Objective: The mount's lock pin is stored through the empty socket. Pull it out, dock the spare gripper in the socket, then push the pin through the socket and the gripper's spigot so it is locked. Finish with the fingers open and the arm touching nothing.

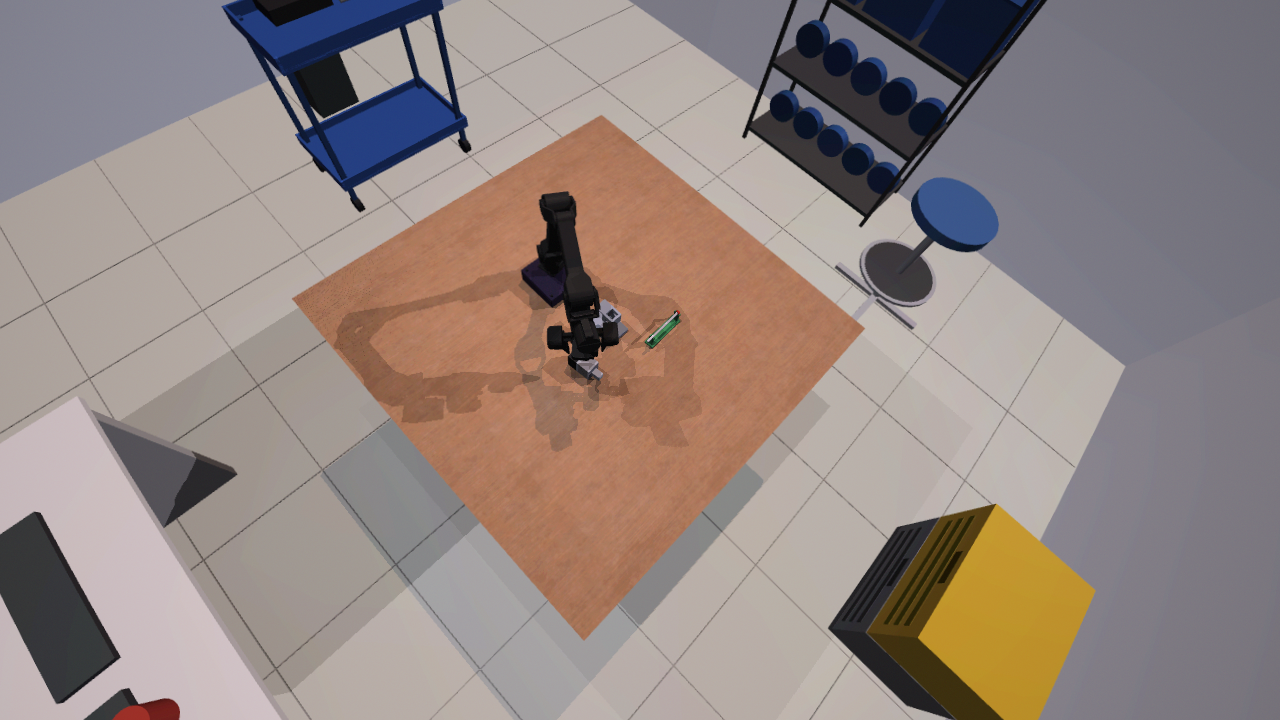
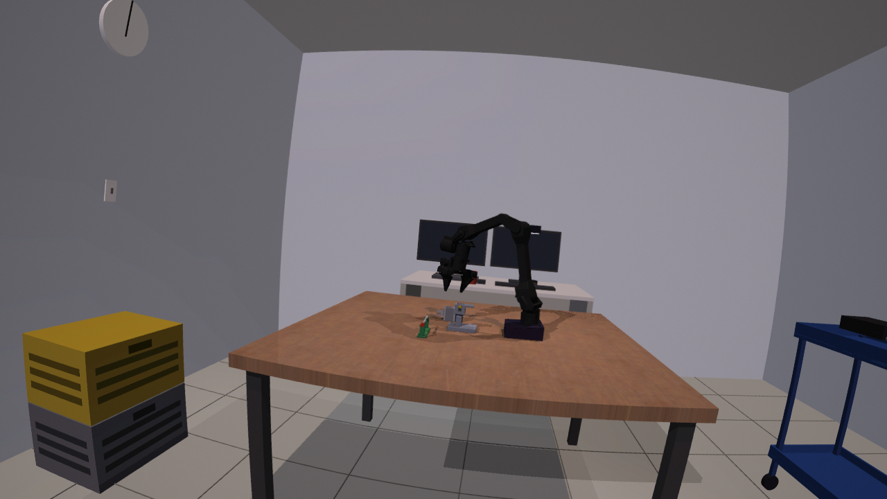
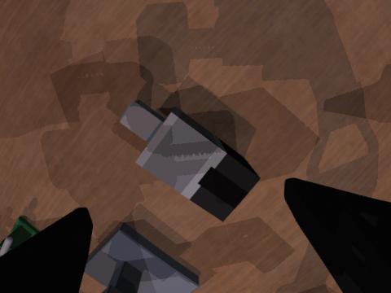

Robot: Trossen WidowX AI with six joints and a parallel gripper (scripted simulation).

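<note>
Now: gripper tip 1 cm short of the spare gripper and 9 cm above it. The rest, counted from my gripper tip: grey mount (3 cm behind, 16 cm to the left, 7 cm below); then green pin cradle (12 cm ahead, 25 cm to the left, 10 cm below).
</note>
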